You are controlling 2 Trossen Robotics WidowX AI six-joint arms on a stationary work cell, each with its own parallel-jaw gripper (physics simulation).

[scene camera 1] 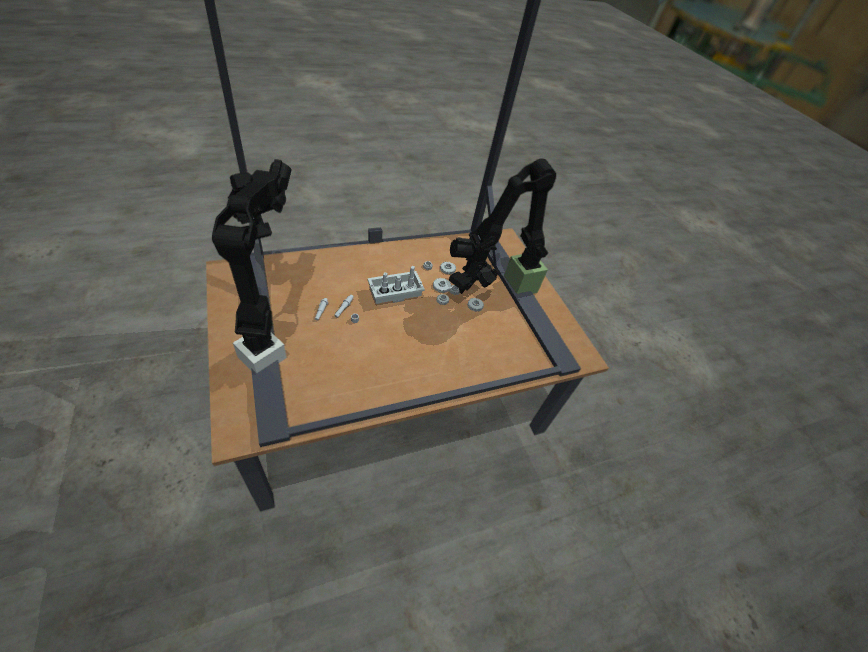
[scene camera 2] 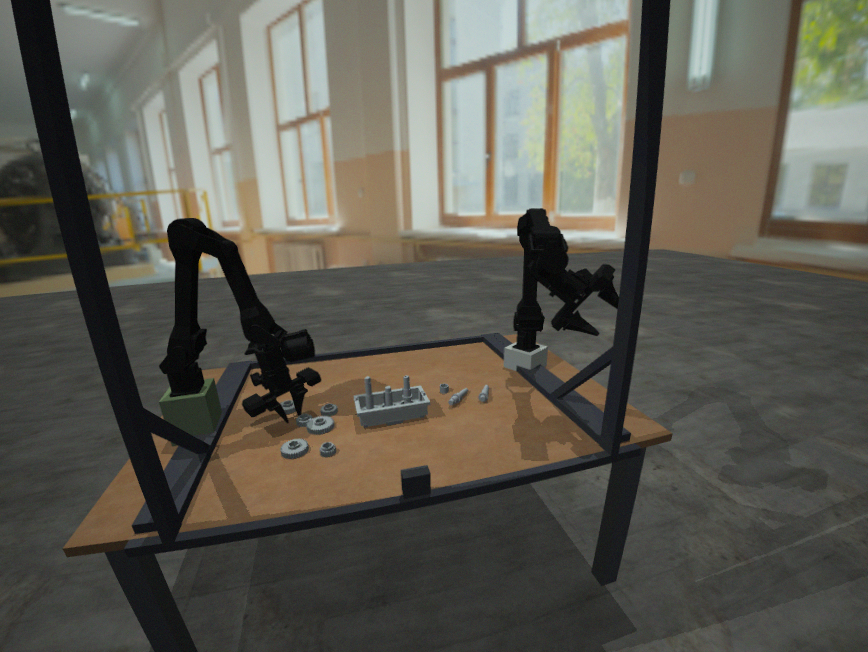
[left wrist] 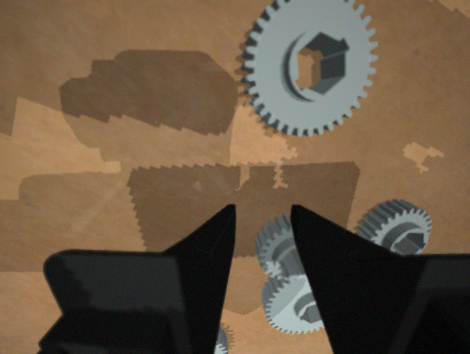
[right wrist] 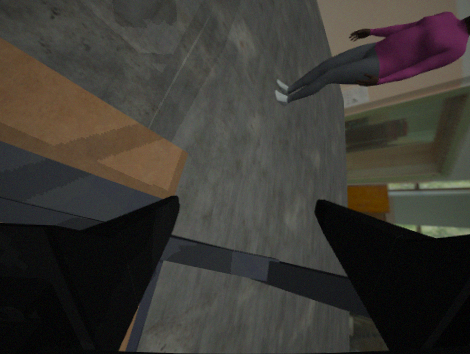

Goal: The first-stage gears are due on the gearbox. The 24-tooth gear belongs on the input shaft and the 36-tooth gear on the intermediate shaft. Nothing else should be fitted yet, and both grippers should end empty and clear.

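Seen in the pictures: left gripper, fingertip midpoint: [scene camera 1: 463, 291] [scene camera 2: 293, 419] [left wrist: 263, 212]; right gripper, fingertip midpoint: [scene camera 2: 611, 323] [right wrist: 248, 204]; left arm's base, origin of the base link: [scene camera 1: 529, 262] [scene camera 2: 187, 389]; right arm's base, origin of the base link: [scene camera 1: 258, 343] [scene camera 2: 526, 347].
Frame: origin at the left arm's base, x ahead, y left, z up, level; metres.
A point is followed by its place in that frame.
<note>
The pale gearbox housing [scene camera 1: 397, 294] {x 0.487, y -0.036, z -0.071 m} [scene camera 2: 392, 415] {x 0.468, y -0.124, z -0.091 m} stands mid-table with three upright shafts; no gear shows on them. Several gears lie flat beside it. A large toothed gear [left wrist: 267, 55] {x 0.198, y 0.042, z -0.105 m} lies at the top of the left wrist view. A small gear [left wrist: 267, 242] {x 0.242, y -0.040, z -0.108 m} and a wider gear [left wrist: 285, 317] {x 0.285, y -0.092, z -0.105 m} touching it are partly hidden by a finger; another small gear [left wrist: 382, 225] {x 0.302, y -0.004, z -0.105 m} lies at right. Tooth counts cannot be read surely. My left gripper [left wrist: 263, 212] {x 0.232, y -0.024, z -0.111 m} [scene camera 2: 293, 416] {x 0.232, y -0.024, z -0.111 m} is partly open and empty above the gears. My right gripper [right wrist: 248, 204] {x 0.933, y -0.303, z 0.137 m} [scene camera 2: 606, 320] {x 0.933, y -0.303, z 0.137 m} is wide open and empty, raised high away from them.
Two loose shafts [scene camera 1: 321, 308] {x 0.739, y -0.066, z -0.099 m} [scene camera 1: 343, 306] {x 0.668, y -0.057, z -0.100 m} and a small ring-like part [scene camera 1: 355, 317] {x 0.640, y -0.011, z -0.114 m} lie left of the housing in scene camera 1. A dark frame [scene camera 2: 301, 522] {x 0.248, y -0.375, z -0.120 m} edges the table, with tall posts at its corners. A person [right wrist: 420, 50] stands beyond the table.
</note>
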